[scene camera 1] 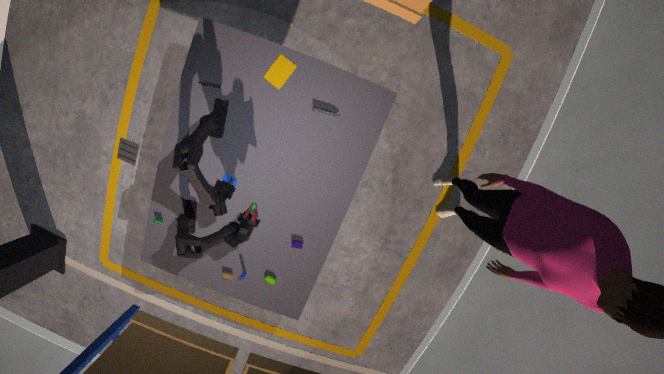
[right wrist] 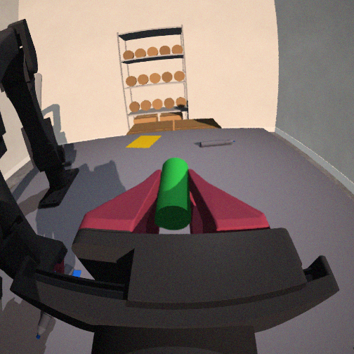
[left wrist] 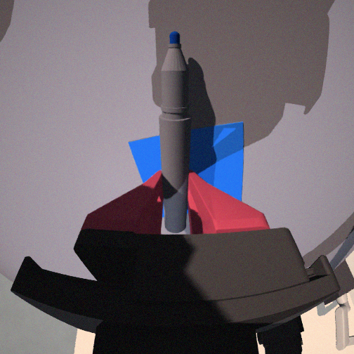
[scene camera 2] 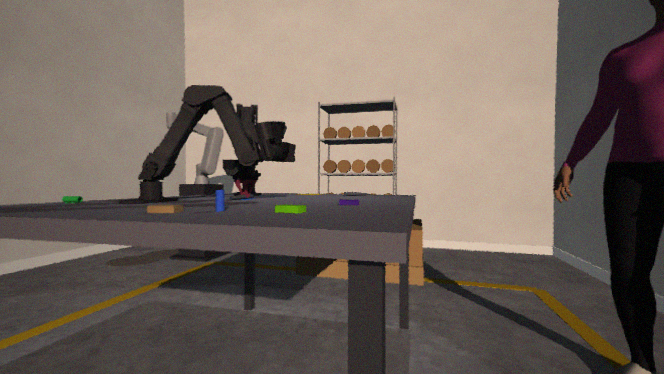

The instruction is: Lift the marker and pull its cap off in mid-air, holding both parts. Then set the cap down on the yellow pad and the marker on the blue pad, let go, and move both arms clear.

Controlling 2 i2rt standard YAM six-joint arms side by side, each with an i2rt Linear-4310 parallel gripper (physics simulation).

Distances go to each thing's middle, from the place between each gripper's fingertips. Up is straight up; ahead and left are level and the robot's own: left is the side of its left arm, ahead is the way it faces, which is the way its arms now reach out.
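Grey marker (left wrist: pixel 174 123) at 2 cm to the right of my left hand and 1 cm above it; blue pad (left wrist: pixel 216 152) at 1 cm to the left of the same hand and 1 cm behind it.
Relative to my right hand, the grey marker is 19 cm behind, 4 cm to the right and 17 cm below; the blue pad is 20 cm behind, 2 cm to the right and 18 cm below.
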